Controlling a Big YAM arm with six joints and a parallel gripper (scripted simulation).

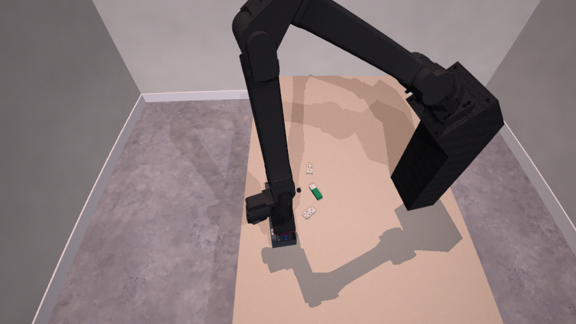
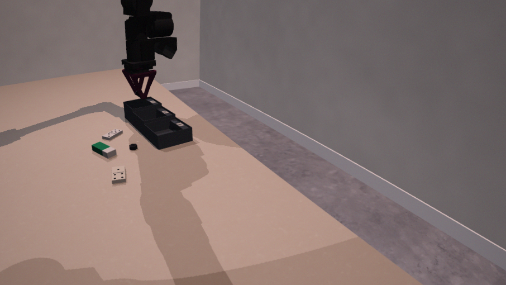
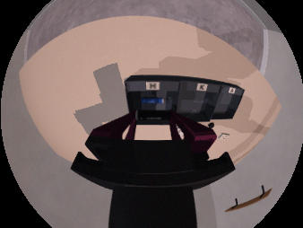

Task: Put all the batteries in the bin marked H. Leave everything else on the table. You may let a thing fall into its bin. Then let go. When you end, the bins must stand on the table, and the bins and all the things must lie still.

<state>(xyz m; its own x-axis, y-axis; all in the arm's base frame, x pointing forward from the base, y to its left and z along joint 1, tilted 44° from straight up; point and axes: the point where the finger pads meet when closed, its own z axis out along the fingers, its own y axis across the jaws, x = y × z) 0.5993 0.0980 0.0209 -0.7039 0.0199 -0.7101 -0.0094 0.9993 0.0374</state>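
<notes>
My hand is right at the black battery. Also, from my hand: blue battery (60 mm below); then black button cell (80 mm behind, 170 mm to the right, 70 mm below); then three joined black bins (80 mm to the right, 50 mm below).
</notes>
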